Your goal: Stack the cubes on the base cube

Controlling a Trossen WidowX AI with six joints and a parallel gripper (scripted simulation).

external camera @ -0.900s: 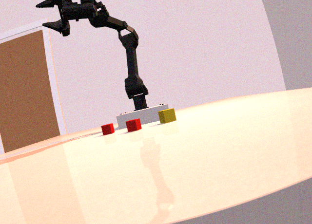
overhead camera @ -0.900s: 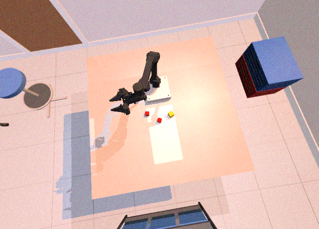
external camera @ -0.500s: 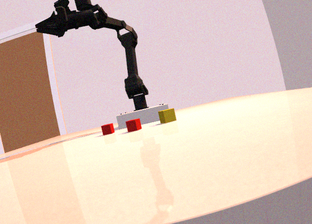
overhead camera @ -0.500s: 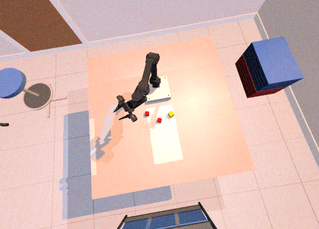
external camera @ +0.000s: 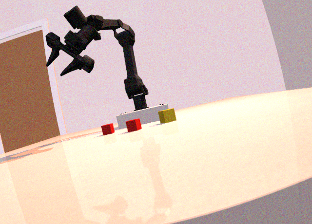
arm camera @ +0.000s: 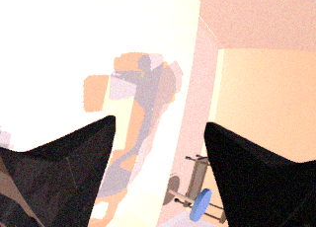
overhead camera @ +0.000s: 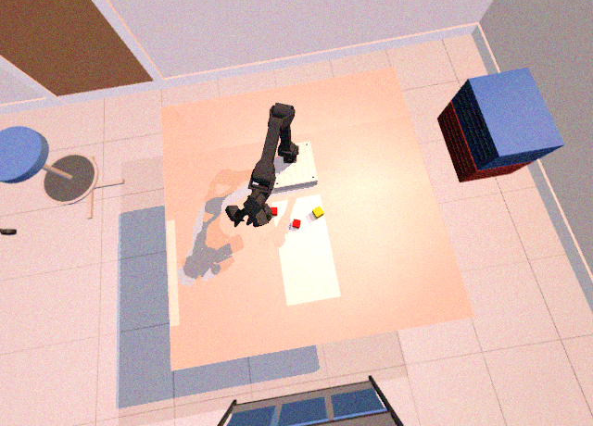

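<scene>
Now: the yellow base cube 9 cm behind my gripper tip, 31 cm to the left of it and 22 cm below it.
</scene>
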